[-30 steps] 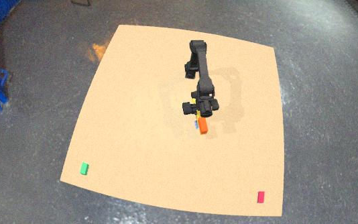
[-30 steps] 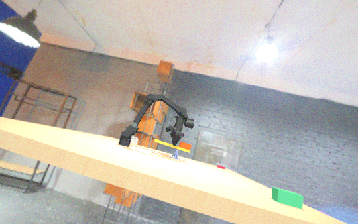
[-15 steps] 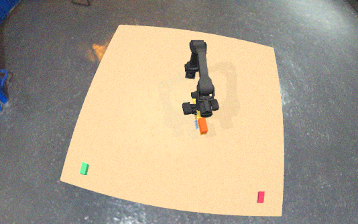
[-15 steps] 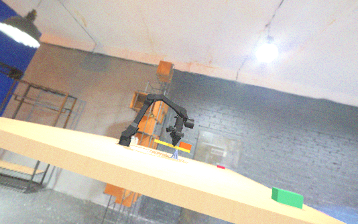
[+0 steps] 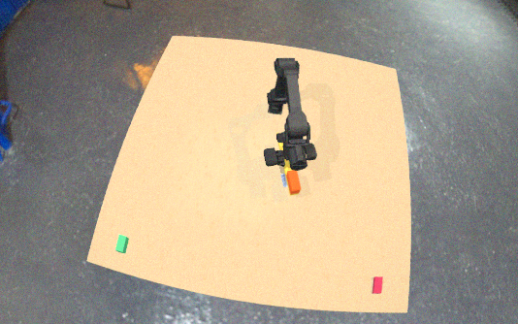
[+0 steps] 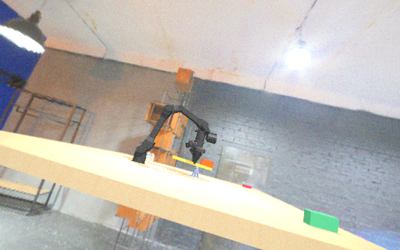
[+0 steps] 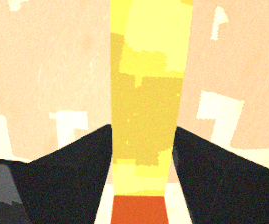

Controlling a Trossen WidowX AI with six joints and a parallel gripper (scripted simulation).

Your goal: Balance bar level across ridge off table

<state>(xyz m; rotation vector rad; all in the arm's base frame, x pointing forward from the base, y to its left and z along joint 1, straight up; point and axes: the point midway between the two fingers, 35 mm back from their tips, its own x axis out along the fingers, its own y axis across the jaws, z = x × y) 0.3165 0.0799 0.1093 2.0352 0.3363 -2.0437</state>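
The blue ridge is 4 cm below my gripper tip, 3 cm ahead of it and 1 cm to the left of it. From my gripper tip the other things lie so: pink block (42 cm to the left, 42 cm ahead, 7 cm below); green block (58 cm to the right, 42 cm ahead, 6 cm below).
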